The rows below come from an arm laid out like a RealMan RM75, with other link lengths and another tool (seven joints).
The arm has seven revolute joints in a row. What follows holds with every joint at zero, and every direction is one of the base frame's. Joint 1 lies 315.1 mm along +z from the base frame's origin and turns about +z. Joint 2 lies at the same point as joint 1 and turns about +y. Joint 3 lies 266.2 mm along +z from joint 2 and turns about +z. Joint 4 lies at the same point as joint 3 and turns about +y. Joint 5 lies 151.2 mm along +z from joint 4 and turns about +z. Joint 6 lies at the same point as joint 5 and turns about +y. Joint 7 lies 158.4 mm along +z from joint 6 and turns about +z. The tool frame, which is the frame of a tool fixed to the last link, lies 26 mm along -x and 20 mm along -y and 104 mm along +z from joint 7; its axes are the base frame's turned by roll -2.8, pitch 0 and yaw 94.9 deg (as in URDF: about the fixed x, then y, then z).
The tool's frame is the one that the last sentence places.
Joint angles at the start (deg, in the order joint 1, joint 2, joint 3, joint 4, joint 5, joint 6, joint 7):
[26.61 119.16 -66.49 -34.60 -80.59 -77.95 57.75]
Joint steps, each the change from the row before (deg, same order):
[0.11 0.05 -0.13 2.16 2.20 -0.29 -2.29]
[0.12 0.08 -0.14 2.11 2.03 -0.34 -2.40]
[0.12 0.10 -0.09 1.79 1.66 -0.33 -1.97]
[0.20 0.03 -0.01 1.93 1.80 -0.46 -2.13]
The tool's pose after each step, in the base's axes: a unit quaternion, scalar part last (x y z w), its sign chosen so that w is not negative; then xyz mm. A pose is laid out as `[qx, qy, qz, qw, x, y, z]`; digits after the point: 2 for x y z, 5 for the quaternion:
[0.56726, -0.71724, -0.38798, 0.11510, 123.27, 357.13, -11.12]
[0.56392, -0.71319, -0.39953, 0.11717, 122.92, 357.34, -9.42]
[0.56066, -0.71005, -0.40915, 0.11871, 122.68, 357.50, -8.11]
[0.55756, -0.70591, -0.42012, 0.11966, 122.41, 358.16, -5.75]

